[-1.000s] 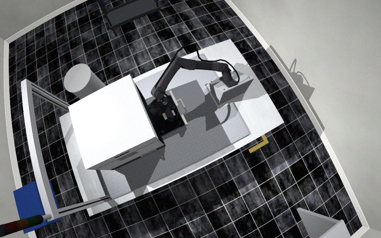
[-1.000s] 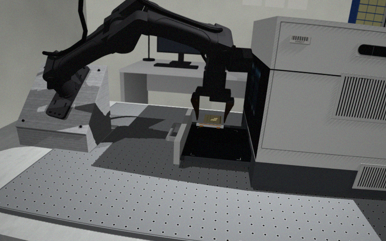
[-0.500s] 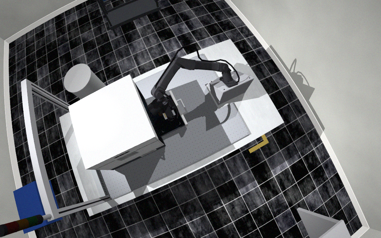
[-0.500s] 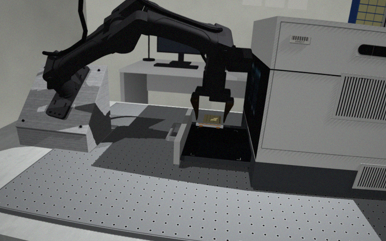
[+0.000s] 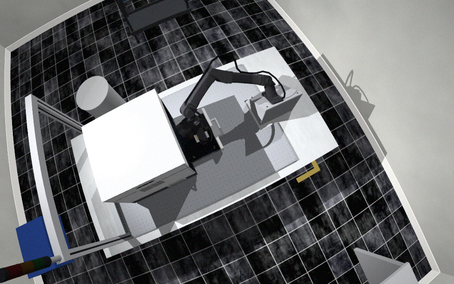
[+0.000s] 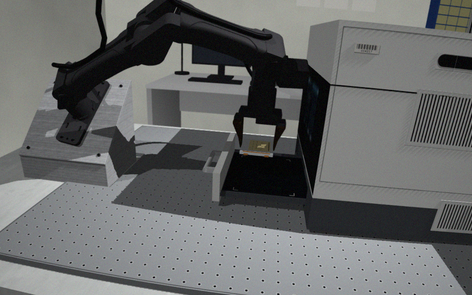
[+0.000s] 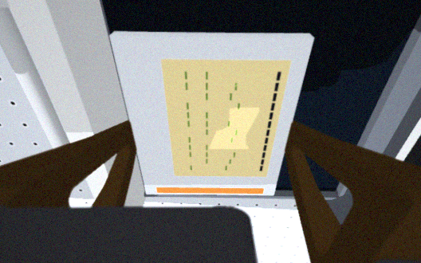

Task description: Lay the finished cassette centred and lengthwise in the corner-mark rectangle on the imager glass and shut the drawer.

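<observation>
My hand is 3 cm short of the drawer and 7 cm above it. Also, from my hand: finished cassette: right at my hand; frame rail: 69 cm ahead, 8 cm to the left, 48 cm above.
</observation>
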